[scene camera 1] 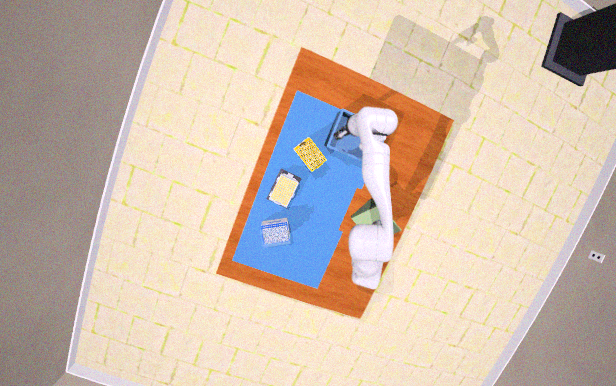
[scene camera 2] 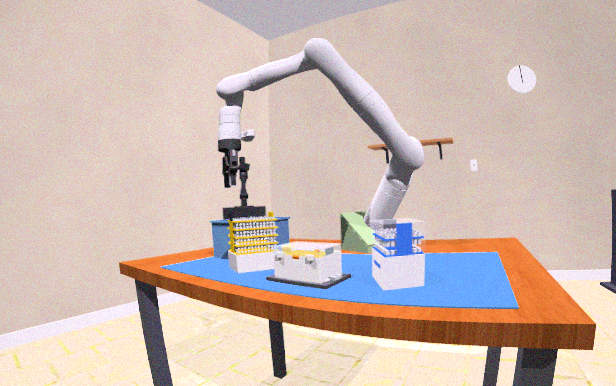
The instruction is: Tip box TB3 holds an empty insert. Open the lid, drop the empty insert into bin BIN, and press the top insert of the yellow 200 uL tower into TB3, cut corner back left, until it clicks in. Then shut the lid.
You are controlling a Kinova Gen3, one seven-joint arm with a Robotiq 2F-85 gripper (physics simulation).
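Observation:
Tip box TB3 is white, stands on a dark base plate, and its clear lid looks shut over a yellowish insert. The yellow 200 uL tower is a stack of tip-filled inserts on a white box. The blue bin BIN stands behind the tower in the scene camera 2 view; the arm covers part of it in the scene camera 1 view. My gripper is open and empty, points down and hangs above the bin area. Part of its fingers is hidden from above by the wrist.
A box with blue inserts and a clear top stands on the blue mat. A green wedge-shaped object stands near the arm's base. A black stand rises behind the bin.

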